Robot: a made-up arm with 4 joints.
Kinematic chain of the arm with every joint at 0, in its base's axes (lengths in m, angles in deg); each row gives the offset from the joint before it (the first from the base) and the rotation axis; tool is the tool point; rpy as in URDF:
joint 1: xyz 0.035 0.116 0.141 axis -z
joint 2: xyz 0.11 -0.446 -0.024 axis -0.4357 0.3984 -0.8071
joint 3: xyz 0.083 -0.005 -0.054 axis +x
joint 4: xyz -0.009 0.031 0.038 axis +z
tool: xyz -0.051 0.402 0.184 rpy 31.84 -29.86 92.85
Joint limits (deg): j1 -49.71..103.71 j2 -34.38..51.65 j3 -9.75..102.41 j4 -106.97..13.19
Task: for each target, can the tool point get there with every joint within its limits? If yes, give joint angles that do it. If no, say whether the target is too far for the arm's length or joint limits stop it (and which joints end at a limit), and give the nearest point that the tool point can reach.
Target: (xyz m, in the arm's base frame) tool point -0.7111 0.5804 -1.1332
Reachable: no: too far | nearest point -0.9510 0.0942 0.0113 | short by 1.266 m
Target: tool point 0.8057 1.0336 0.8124
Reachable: no: too far | nearest point 0.5744 0.3367 0.3695 | short by 0.858 m
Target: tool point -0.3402 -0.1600 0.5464
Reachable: yes | joints 86.72 -4.56 54.68 -19.67
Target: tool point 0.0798 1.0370 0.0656
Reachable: no: joint limits stop it (at a limit: joint 1, joint 3) | nearest point 0.3264 0.3909 0.1432 | short by 0.696 m
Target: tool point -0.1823 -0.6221 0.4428
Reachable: yes | joints 48.46 -11.28 89.72 -39.35
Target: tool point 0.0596 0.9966 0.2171
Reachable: no: joint limits stop it (at a limit: joint 1, joint 3) | nearest point 0.3062 0.3854 0.1982 | short by 0.659 m
